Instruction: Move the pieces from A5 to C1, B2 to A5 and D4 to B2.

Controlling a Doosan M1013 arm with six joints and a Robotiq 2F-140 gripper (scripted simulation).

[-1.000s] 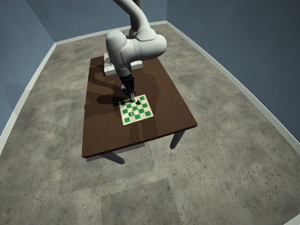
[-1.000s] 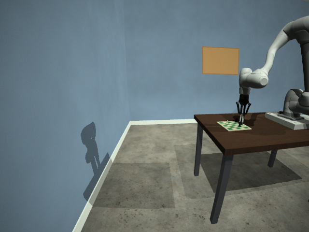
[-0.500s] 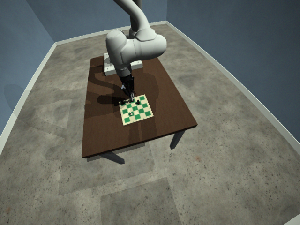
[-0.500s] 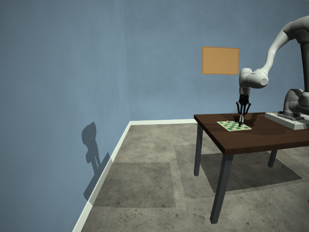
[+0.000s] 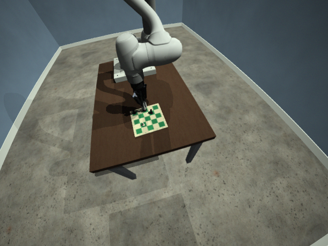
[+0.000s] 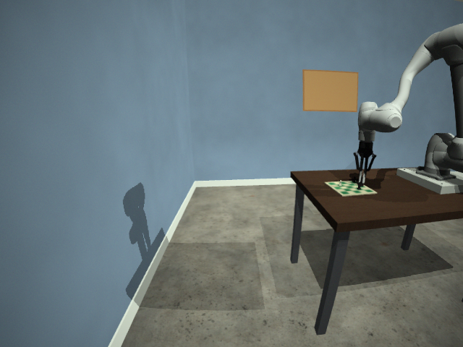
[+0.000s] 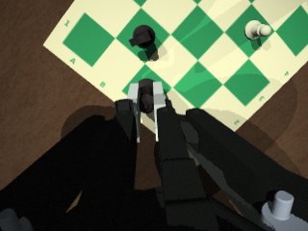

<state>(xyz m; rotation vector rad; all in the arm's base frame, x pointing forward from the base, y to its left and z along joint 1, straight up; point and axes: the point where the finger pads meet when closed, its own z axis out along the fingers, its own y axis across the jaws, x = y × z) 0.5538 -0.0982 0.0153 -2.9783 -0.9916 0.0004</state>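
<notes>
The black chess piece is 40 mm ahead of my hand, 30 mm to the left of it and 40 mm below it. Round my hand: small pale piece (110 mm ahead, 60 mm to the right, 40 mm below); then cream chessboard (80 mm ahead, 10 mm to the right, 60 mm below).
</notes>
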